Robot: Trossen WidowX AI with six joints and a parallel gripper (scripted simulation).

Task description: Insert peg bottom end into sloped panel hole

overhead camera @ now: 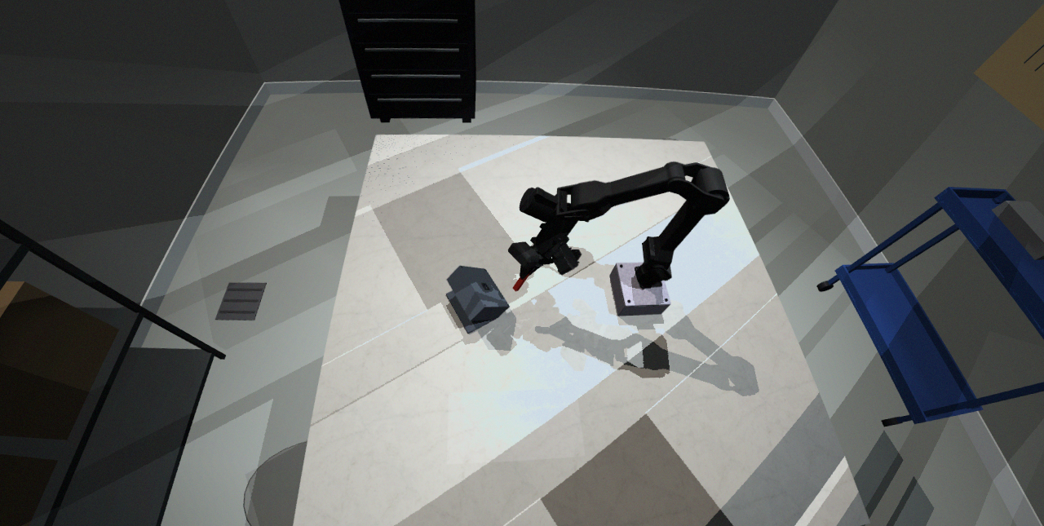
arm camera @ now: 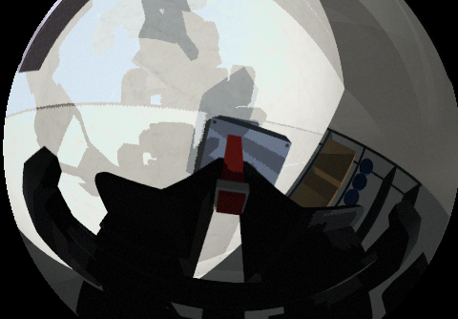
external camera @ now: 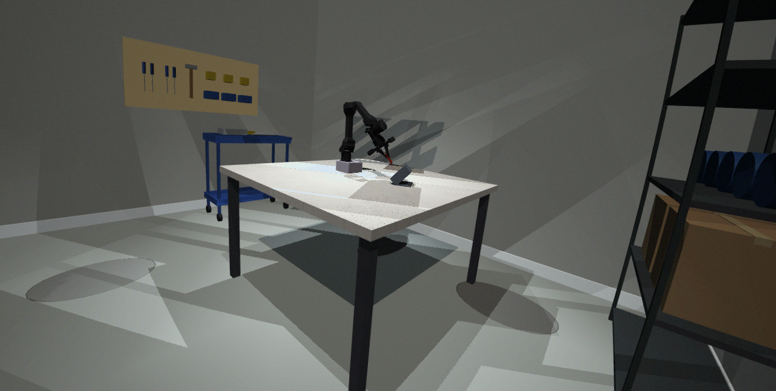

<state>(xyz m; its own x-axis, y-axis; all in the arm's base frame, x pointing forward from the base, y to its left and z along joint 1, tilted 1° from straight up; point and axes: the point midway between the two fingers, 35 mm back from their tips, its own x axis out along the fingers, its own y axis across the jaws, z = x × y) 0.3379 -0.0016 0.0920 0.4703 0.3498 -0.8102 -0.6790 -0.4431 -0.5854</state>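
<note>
My gripper tip is now 110 mm short of the sloped panel, 80 mm above it and 10 mm to the left of it. The rest, counted from my gripper tip: red peg 10 mm behind, 10 mm above.
</note>
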